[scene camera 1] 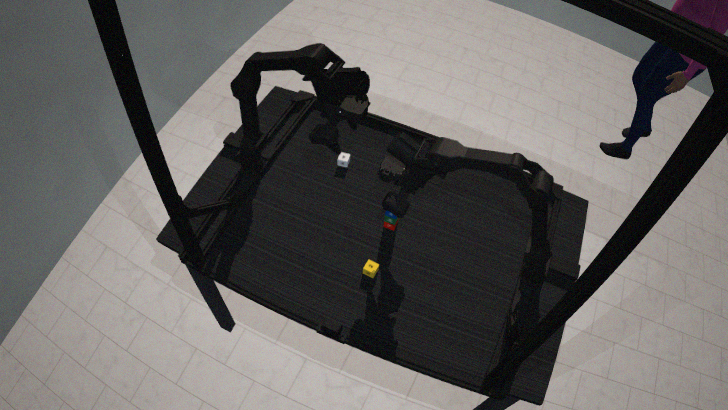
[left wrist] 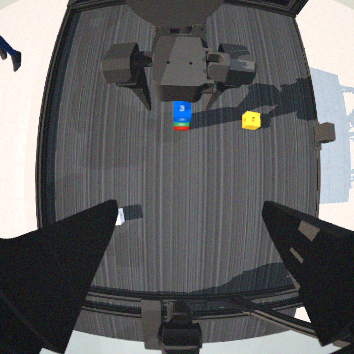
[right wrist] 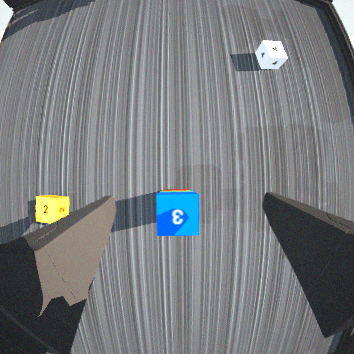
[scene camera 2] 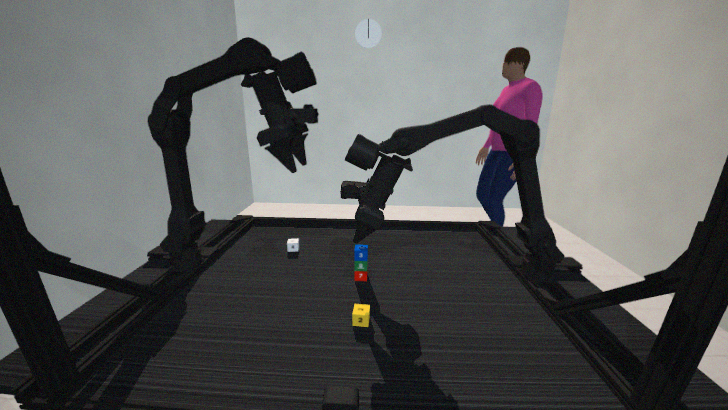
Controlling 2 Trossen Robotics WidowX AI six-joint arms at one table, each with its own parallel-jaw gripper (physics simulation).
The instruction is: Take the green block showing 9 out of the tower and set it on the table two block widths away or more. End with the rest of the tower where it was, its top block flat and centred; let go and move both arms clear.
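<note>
The tower stands mid-table: a blue block showing 3 on top, a green block in the middle with its digit blurred, and a red block showing 7 at the bottom. The tower looks upright. My right gripper is open and empty, pointing down close above the tower, its fingers spread to either side of the blue block as the right wrist view shows. My left gripper is open and empty, high above the table.
A yellow block showing 2 lies nearer scene camera 2 than the tower. A white block showing 4 lies left of the tower in scene camera 2. A person stands behind the table.
</note>
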